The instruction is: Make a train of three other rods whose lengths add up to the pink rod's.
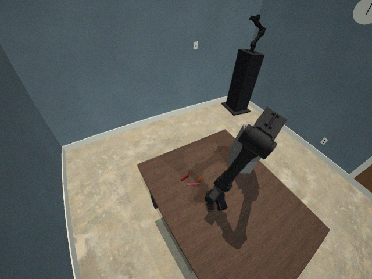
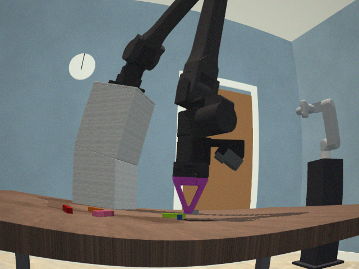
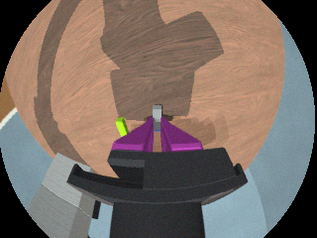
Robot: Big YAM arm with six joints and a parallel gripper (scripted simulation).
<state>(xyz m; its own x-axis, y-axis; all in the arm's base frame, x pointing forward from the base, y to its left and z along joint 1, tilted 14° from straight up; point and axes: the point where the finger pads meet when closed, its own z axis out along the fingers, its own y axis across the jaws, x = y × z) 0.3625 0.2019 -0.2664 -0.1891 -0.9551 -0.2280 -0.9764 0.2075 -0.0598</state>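
Now: the blue rod 20 mm to the right of my hand and 20 mm below it. Also, from my hand: grey rod (10 mm to the left, 10 mm below); lime rod (60 mm behind, 20 mm to the right, 20 mm below); pink rod (170 mm to the right, 60 mm ahead, 20 mm below).
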